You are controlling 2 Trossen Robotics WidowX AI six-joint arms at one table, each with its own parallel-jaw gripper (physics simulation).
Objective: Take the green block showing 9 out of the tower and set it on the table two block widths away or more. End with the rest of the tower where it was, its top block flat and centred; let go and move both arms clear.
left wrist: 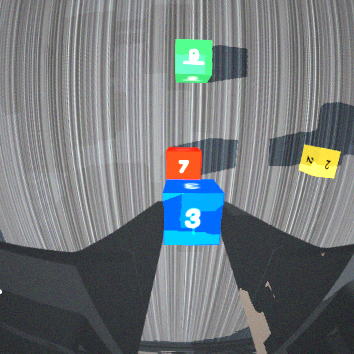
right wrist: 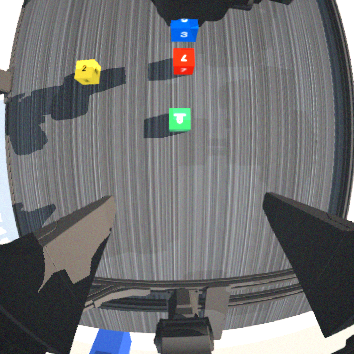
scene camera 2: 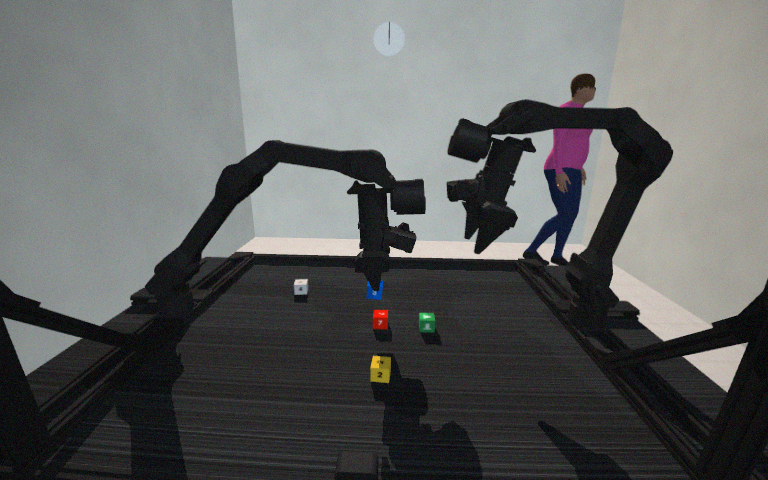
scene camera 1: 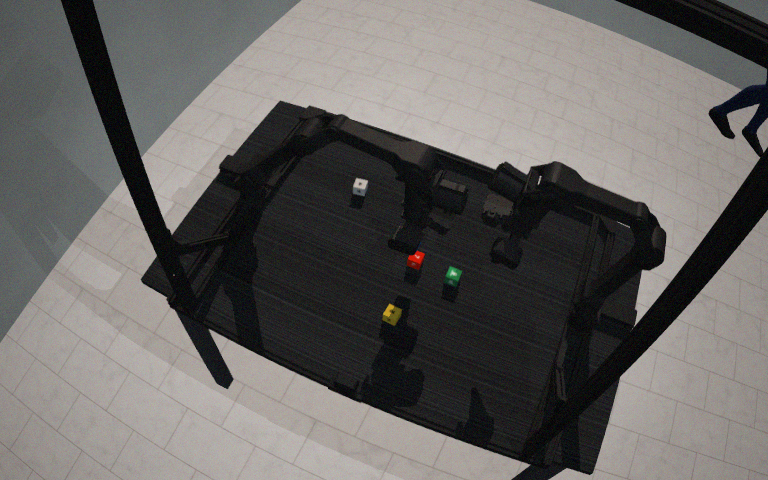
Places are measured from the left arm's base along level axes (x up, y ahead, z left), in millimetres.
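Pixels of known places: left gripper, fingertip midpoint: (left wrist: 191,208) (right wrist: 183,23) (scene camera 2: 376,287); right gripper, fingertip midpoint: (right wrist: 191,201) (scene camera 2: 471,245); left arm's base at its link origin: (scene camera 2: 176,310) (scene camera 1: 252,195); right arm's base at its link origin: (right wrist: 181,299) (scene camera 2: 586,323) (scene camera 1: 580,323).
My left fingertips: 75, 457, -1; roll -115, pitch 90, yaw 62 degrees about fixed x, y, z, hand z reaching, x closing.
Ahead of a thing's pixels: the offset from my left fingertips to its top centre, as dx, dy, dz.
My left gripper (scene camera 1: 404,243) (scene camera 2: 374,287) (left wrist: 191,208) is shut on the blue block 3 {+10, -4, +0} (scene camera 2: 374,291) (left wrist: 192,218) (right wrist: 184,32) and holds it above the table, behind the red block in scene camera 2. The blue block is hidden in scene camera 1. The red block 7 {-65, +9, +3} (scene camera 1: 415,260) (scene camera 2: 380,320) (left wrist: 183,165) (right wrist: 183,61) stands by itself on the table. The green block 9 {-65, +110, -4} (scene camera 1: 453,275) (scene camera 2: 427,323) (left wrist: 193,60) (right wrist: 180,120) sits flat on the table, a clear gap from the red one. My right gripper (scene camera 1: 505,253) (scene camera 2: 473,244) (right wrist: 191,201) is open and empty, raised high beyond the green block.
A yellow block 2 {-65, +18, -161} (scene camera 1: 391,314) (scene camera 2: 380,369) (left wrist: 320,161) (right wrist: 88,72) lies nearer the front of the table. A white block 4 {-65, -210, +153} (scene camera 1: 360,185) (scene camera 2: 300,287) lies to the left at the back. Dark frame posts stand around the table. A person walks behind it.
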